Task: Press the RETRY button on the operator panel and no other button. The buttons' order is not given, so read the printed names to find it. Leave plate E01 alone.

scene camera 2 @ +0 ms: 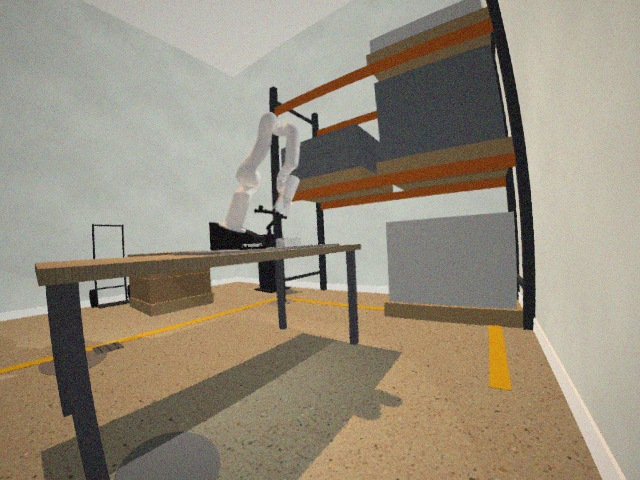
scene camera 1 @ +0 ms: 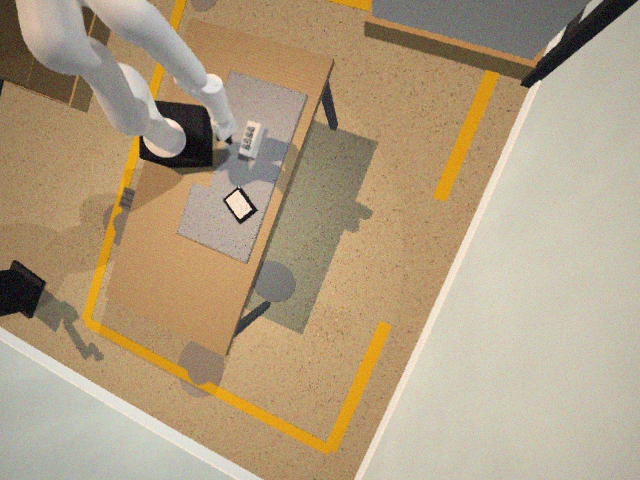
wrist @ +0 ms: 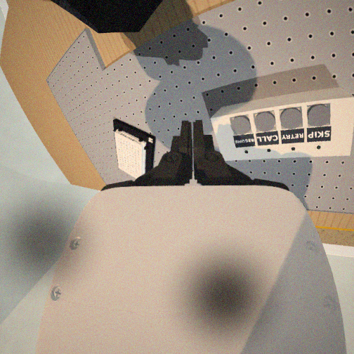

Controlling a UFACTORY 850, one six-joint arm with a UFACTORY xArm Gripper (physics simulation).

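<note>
The white operator panel (scene camera 1: 250,139) (scene camera 2: 288,241) (wrist: 340,135) lies on the grey perforated board. In the wrist view its four round grey buttons have upside-down names: RESUME, CALL, RETRY and SKIP from left to right. The RETRY button (wrist: 291,117) is between CALL and SKIP. My gripper (scene camera 1: 229,140) (wrist: 192,135) is shut and empty. Its tips appear left of the panel's RESUME end in the wrist view, apart from the buttons. A pale slab in a black frame (scene camera 1: 239,205) (wrist: 131,155) lies farther left; no E01 marking is readable, so I cannot tell if it is the plate.
The perforated board (scene camera 1: 211,227) (wrist: 75,85) lies on the wooden table (scene camera 1: 165,289) (scene camera 2: 129,266). The black robot base (scene camera 1: 199,126) (scene camera 2: 222,237) stands beside the board. A tall storage rack (scene camera 2: 522,206) stands behind the table at the right in scene camera 2.
</note>
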